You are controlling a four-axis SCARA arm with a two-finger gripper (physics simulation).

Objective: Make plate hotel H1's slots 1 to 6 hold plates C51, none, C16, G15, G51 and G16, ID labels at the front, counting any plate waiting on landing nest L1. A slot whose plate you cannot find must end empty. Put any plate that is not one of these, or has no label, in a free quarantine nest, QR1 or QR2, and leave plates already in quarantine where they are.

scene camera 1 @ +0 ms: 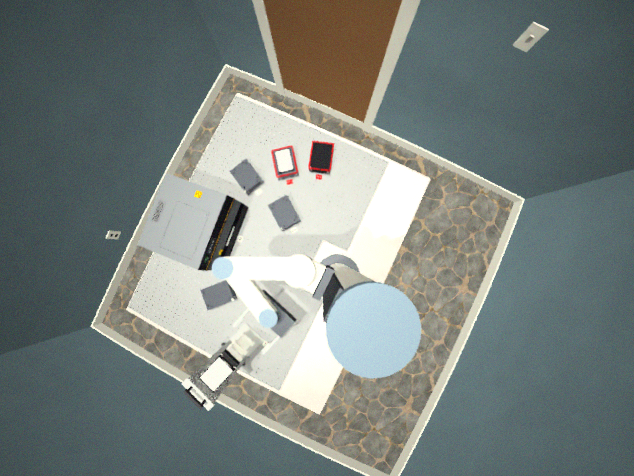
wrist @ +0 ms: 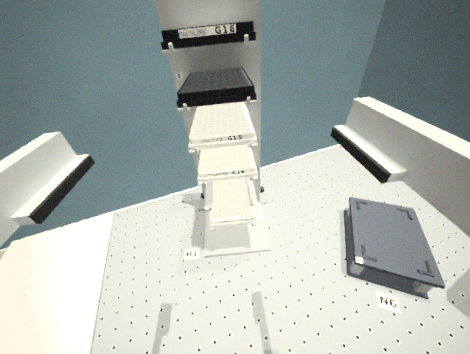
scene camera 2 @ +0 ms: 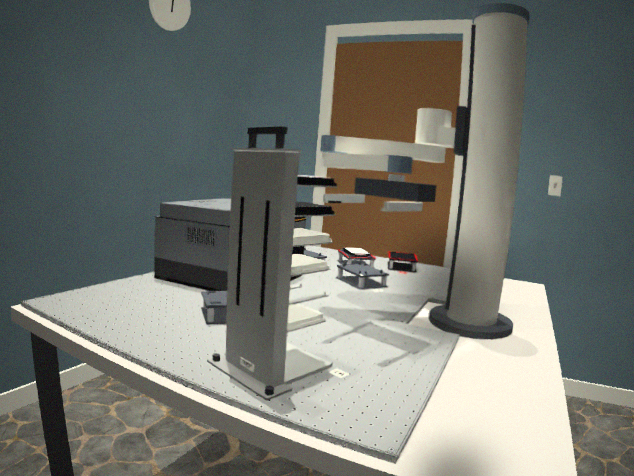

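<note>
Plate hotel H1 (scene camera 1: pixel 197 394) (scene camera 2: pixel 261 256) (wrist: pixel 212 10) holds, from the top in the wrist view, black plate G16 (wrist: pixel 209 33), a black plate (wrist: pixel 217 85) whose front face shows no readable label, cream plate G15 (wrist: pixel 223 122), cream plate C16 (wrist: pixel 227 161) and, at the bottom, a cream plate (wrist: pixel 231 200) whose label is unreadable. In scene camera 2, an empty shelf (scene camera 2: pixel 309 297) lies above the bottom plate (scene camera 2: pixel 305 316). My gripper (scene camera 1: pixel 248 339) (scene camera 2: pixel 373 202) (wrist: pixel 210 131) is wide open and empty, in front of the hotel. Landing nest L1 cannot be identified.
Two red-edged nests hold a white-topped plate (scene camera 1: pixel 284 160) (scene camera 2: pixel 355 252) and a black plate (scene camera 1: pixel 321 156) (scene camera 2: pixel 403 257). Bare nest N6 (scene camera 1: pixel 217 295) (wrist: pixel 392 242) stands beside the hotel. Other bare grey nests (scene camera 1: pixel 246 176) (scene camera 1: pixel 284 212) and a large grey machine (scene camera 1: pixel 179 225) (scene camera 2: pixel 192 251) stand farther off.
</note>
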